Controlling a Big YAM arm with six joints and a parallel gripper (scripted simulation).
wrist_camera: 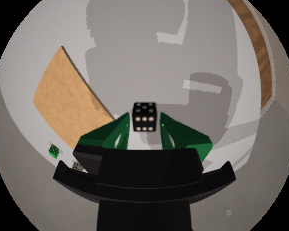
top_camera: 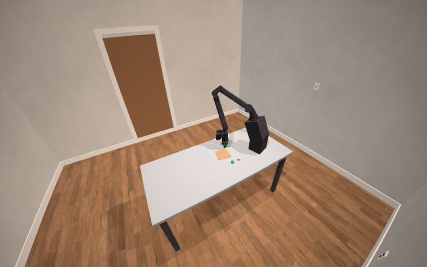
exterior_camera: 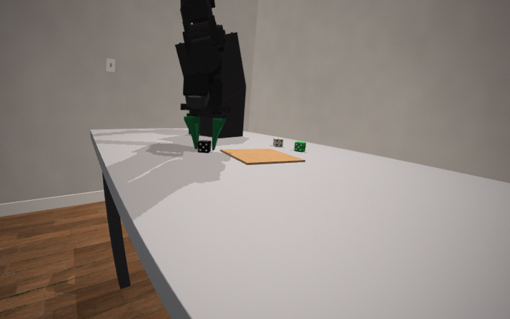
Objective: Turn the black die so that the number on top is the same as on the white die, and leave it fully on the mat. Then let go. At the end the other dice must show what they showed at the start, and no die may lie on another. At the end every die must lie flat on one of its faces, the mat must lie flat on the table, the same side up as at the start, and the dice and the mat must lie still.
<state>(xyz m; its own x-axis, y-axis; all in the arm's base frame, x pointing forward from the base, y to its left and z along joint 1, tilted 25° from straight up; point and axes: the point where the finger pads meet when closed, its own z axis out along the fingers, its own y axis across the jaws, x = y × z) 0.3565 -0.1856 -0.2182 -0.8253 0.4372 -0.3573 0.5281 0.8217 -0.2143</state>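
The black die lies right at my hand. From my hand the other things lie so: tan mat (80 mm ahead, 100 mm to the left, 10 mm below); green die (40 mm ahead, 260 mm to the left); white die (40 mm behind, 250 mm to the left).
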